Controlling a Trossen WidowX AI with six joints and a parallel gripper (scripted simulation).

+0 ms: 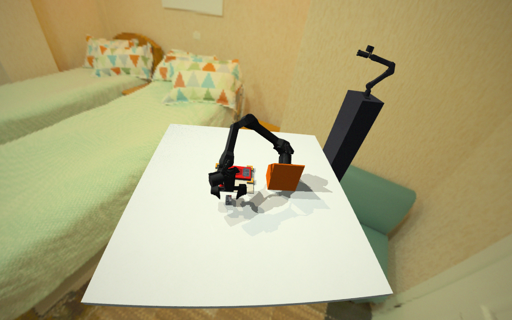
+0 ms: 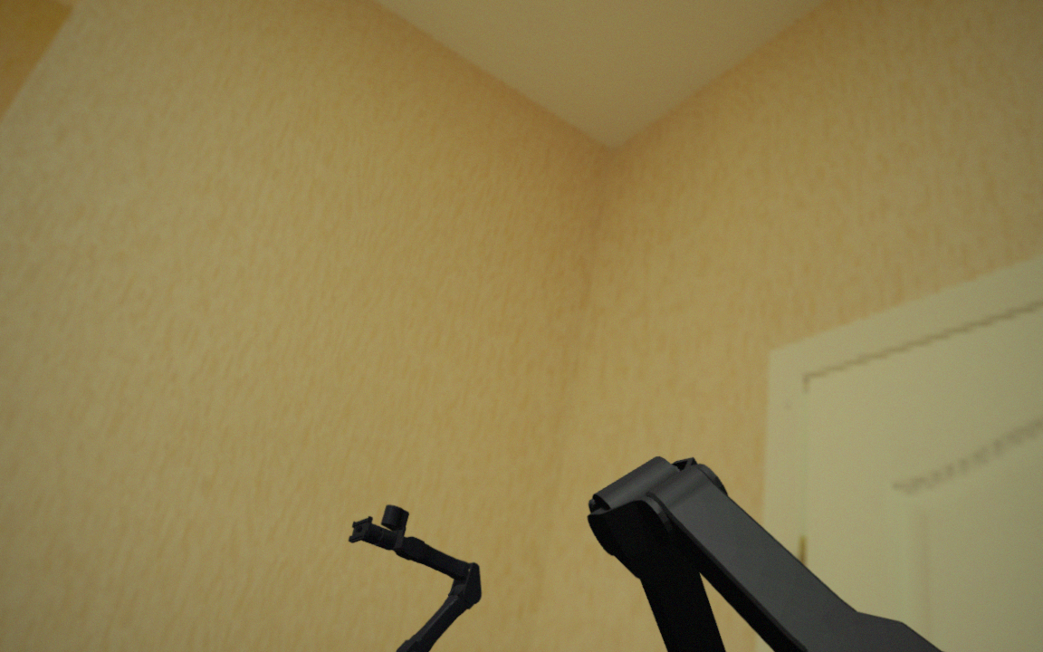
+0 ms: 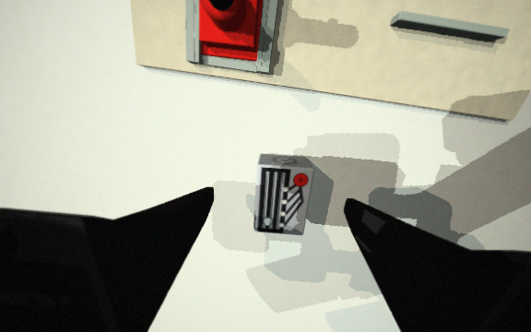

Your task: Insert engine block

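My gripper tip is 40 mm past the beige base plate, 190 mm to the left of it and 10 mm above it. Also, from my gripper tip: engine block: 10 mm below.
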